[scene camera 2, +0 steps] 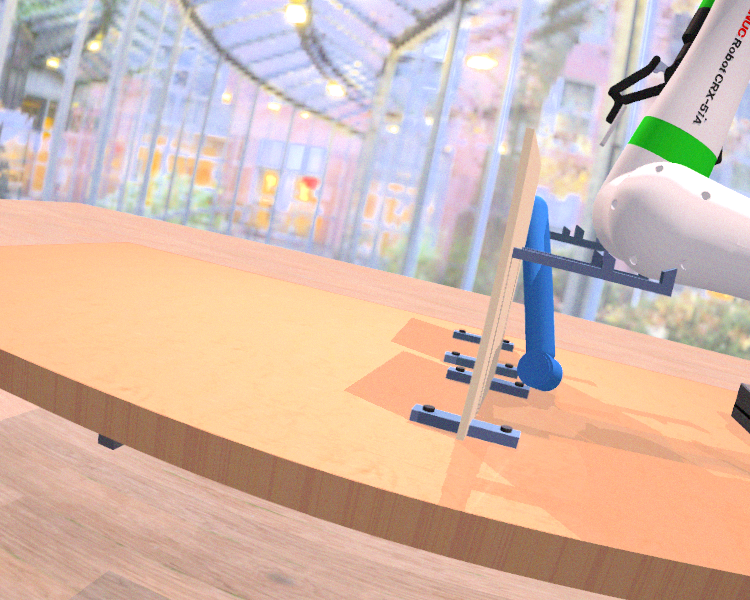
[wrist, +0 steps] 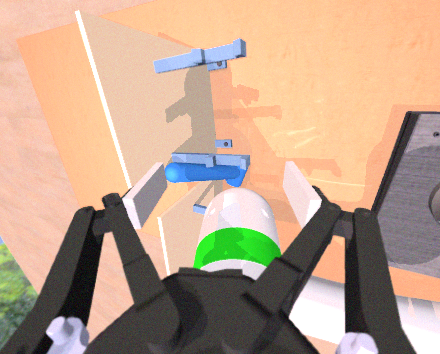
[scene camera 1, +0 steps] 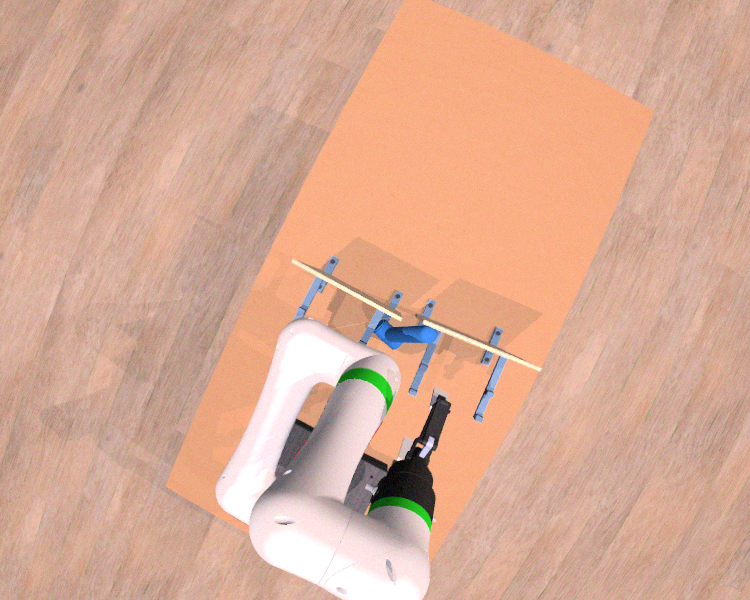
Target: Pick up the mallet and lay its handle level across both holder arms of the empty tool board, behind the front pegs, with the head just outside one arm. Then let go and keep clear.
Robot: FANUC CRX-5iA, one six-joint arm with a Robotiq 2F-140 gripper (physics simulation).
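Places are measured from the arm's base along level axes (x ahead, y left, z up), in centimetres.
Pixels of known places: gripper, fingertip midpoint: (wrist: 223, 174) (scene camera 1: 425, 417).
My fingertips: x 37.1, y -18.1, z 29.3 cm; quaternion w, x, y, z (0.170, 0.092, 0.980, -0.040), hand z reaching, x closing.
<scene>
Behind a point stands the place of what it marks.
The blue mallet (scene camera 1: 406, 334) {x 50.8, y -10.6, z 13.6 cm} (scene camera 2: 539, 300) {x 50.4, y -8.2, z 7.4 cm} (wrist: 200, 172) {x 49.6, y -13.2, z 15.0 cm} stands nearly upright, its head low near the table and its handle end up, close to the inner end of the right board (scene camera 1: 481, 345) {x 53.9, y -25.1, z 27.8 cm} (scene camera 2: 524, 187) (wrist: 145, 90) {x 52.9, y -30.0, z 20.1 cm}. The handle is beside that board's inner arm (scene camera 1: 422, 370) {x 44.1, y -16.3, z 16.8 cm} (wrist: 232, 160) {x 41.1, y -15.8, z 16.8 cm}; contact with the arm, or of the head with the table, is unclear. The outer arm (scene camera 1: 491, 394) {x 43.2, y -32.8, z 18.4 cm} (wrist: 180, 62) {x 47.0, y -32.9, z 16.8 cm} carries no tool. My gripper (scene camera 1: 423, 421) {x 37.1, y -18.0, z 29.3 cm} (wrist: 223, 174) {x 37.1, y -18.0, z 29.3 cm} is open and empty, high and in front of the board. In scene camera 2 it is partly hidden.
The left board (scene camera 1: 344, 287) {x 57.6, y 5.0, z 24.9 cm} (wrist: 175, 232) {x 55.3, y -2.0, z 21.4 cm} stands beside the right one, with a narrow gap between; its arms are partly hidden by my robot arm (scene camera 1: 337, 437) {x 36.0, y -3.2, z 50.0 cm} (scene camera 2: 650, 200) {x 46.6, y 15.2, z 21.5 cm}. The dark base plate (scene camera 1: 375, 466) {x 11.8, y -13.4, z 0.7 cm} (wrist: 400, 200) {x 11.8, y 0.7, z 0.0 cm} lies on the table (scene camera 1: 475, 156) {x 103.7, y -17.1, z -4.7 cm} (scene camera 2: 187, 312) {x 97.3, y -9.9, z -4.7 cm}.
</scene>
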